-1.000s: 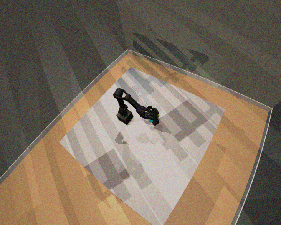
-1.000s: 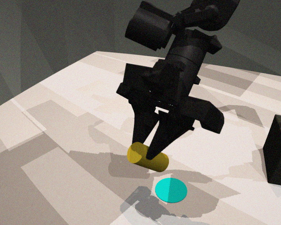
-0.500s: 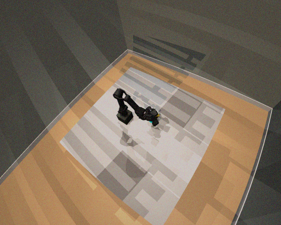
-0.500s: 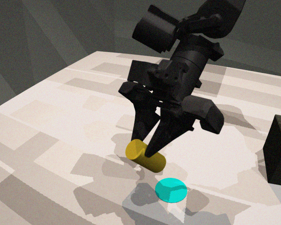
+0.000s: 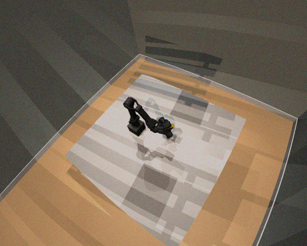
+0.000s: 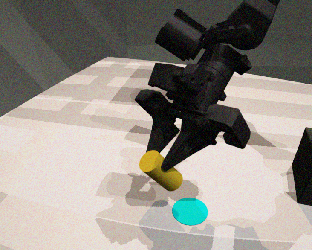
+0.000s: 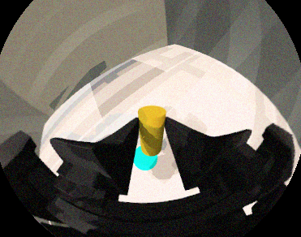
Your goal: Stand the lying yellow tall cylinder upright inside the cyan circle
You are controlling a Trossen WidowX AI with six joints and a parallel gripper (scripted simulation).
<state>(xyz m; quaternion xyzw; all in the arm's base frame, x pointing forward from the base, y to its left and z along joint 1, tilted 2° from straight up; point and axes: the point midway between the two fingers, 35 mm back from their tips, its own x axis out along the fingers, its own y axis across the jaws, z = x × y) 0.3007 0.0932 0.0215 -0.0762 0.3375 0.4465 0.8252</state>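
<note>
My gripper tip is now 60 mm past the cyan circle, 20 mm to the left of it and 110 mm above it. From my gripper tip the other things lie so: yellow tall cylinder: 10 mm behind, 10 mm to the right, 20 mm below.
</note>
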